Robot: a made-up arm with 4 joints.
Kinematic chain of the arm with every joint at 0, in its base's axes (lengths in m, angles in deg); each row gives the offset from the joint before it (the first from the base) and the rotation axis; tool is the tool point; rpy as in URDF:
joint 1: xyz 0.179 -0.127 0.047 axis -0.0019 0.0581 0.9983
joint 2: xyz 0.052 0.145 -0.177 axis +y
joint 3: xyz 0 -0.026 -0.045 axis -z
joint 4: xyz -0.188 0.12 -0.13 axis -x
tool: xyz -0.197 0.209 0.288 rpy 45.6 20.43 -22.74
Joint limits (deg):
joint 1: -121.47..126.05
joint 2: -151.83..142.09
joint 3: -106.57..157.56
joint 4: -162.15..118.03
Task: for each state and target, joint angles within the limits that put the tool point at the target. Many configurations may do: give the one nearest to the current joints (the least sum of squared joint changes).
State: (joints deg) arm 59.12 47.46 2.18 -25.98
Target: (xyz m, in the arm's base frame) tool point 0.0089 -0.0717 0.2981
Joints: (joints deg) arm 57.87 51.02 -7.06 -37.76
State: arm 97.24 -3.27 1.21 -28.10
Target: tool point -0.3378 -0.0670 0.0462
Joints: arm 58.32 -3.47 24.54 -21.18
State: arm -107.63 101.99 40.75 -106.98
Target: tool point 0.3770 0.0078 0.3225
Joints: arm -97.06 91.25 41.52 -130.70
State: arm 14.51 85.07 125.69 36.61
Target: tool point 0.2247 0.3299 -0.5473
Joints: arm 21.71 79.21 104.11 5.53
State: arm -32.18 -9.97 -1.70 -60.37
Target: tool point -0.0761 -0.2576 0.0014
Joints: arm 5.19 2.23 -22.92 -70.67
